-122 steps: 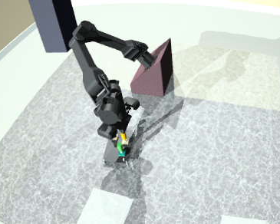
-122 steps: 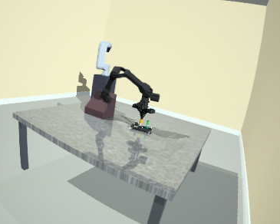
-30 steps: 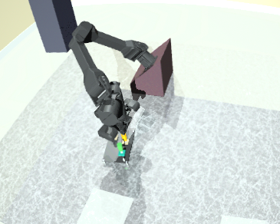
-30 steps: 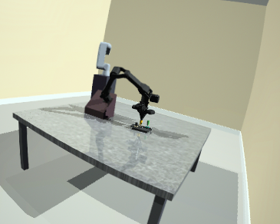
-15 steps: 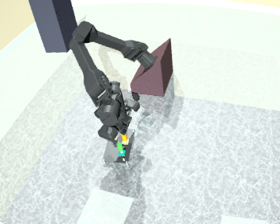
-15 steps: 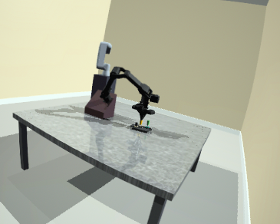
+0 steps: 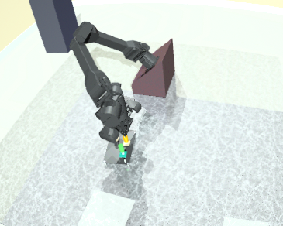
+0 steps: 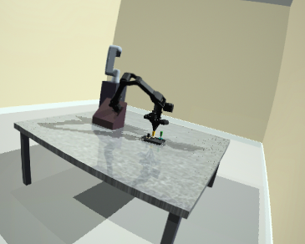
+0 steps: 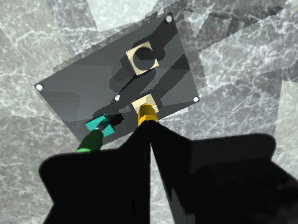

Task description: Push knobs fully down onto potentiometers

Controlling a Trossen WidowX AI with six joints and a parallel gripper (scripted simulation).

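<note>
Now: the yellow knob 1 cm below my gripper tip. The rest, counted from my gripper tip: green knob: 6 cm ahead, 1 cm to the left, 1 cm below.
</note>
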